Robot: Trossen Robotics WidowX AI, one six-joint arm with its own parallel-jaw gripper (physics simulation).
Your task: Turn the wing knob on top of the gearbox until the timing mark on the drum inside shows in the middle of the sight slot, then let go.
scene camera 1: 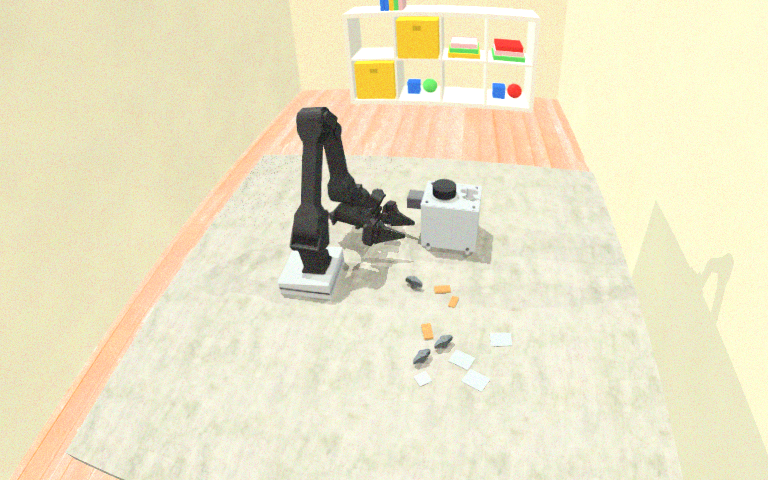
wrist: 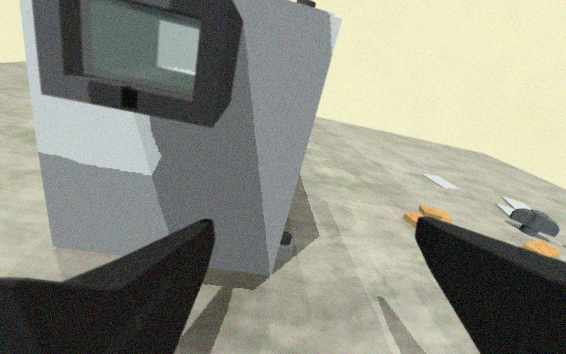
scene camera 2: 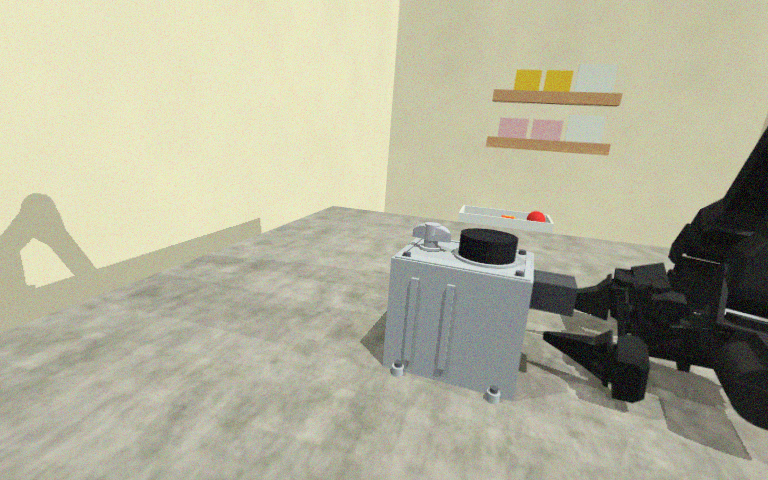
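Pixels of known places: gripper, between the fingertips: (scene camera 1: 410,229) (wrist: 314,228) (scene camera 2: 547,314); arm's base, origin of its link: (scene camera 1: 317,264).
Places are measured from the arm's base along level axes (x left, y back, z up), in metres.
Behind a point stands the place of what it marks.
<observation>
The pale grey gearbox (scene camera 1: 450,226) {z 0.033, x 0.164, y -0.315 m} (scene camera 2: 458,333) {z 0.016, x 0.288, y -0.304 m} (wrist: 200,165) {z 0.014, x 0.217, y -0.236 m} stands upright on the mat. Its light grey wing knob (scene camera 1: 469,194) {z 0.103, x 0.217, y -0.357 m} (scene camera 2: 431,234) {z 0.109, x 0.236, y -0.355 m} is on the top, beside a black round cap (scene camera 1: 444,189) {z 0.116, x 0.209, y -0.292 m} (scene camera 2: 488,246) {z 0.111, x 0.261, y -0.287 m}; the knob does not show in the wrist view. The dark hooded sight slot (scene camera 1: 415,199) {z 0.076, x 0.210, y -0.215 m} (scene camera 2: 555,292) {z 0.070, x 0.253, y -0.212 m} (wrist: 135,55) {z 0.060, x 0.233, y -0.200 m} sticks out from the side facing the arm. Inside it I see a grey-green surface with a pale patch at the right; I cannot make out a timing mark. My gripper (scene camera 1: 408,229) {z 0.008, x 0.165, y -0.207 m} (scene camera 2: 560,315) {z 0.008, x 0.165, y -0.207 m} (wrist: 314,228) {z 0.008, x 0.165, y -0.207 m} is open and empty, low in front of the gearbox, below the slot's level.
Small orange blocks (scene camera 1: 442,289) (wrist: 436,214), dark grey winged pieces (scene camera 1: 443,341) {z -0.021, x -0.164, y -0.342 m} (wrist: 534,221) {z -0.030, x -0.148, y -0.337 m} and white cards (scene camera 1: 500,339) {z -0.045, x -0.124, y -0.469 m} (wrist: 440,181) {z -0.045, x -0.122, y -0.468 m} lie on the mat (scene camera 1: 283,384) {z -0.048, x -0.329, y -0.025 m}. A white tray (scene camera 2: 501,225) with a red ball (scene camera 2: 535,216) is farther back.
</observation>
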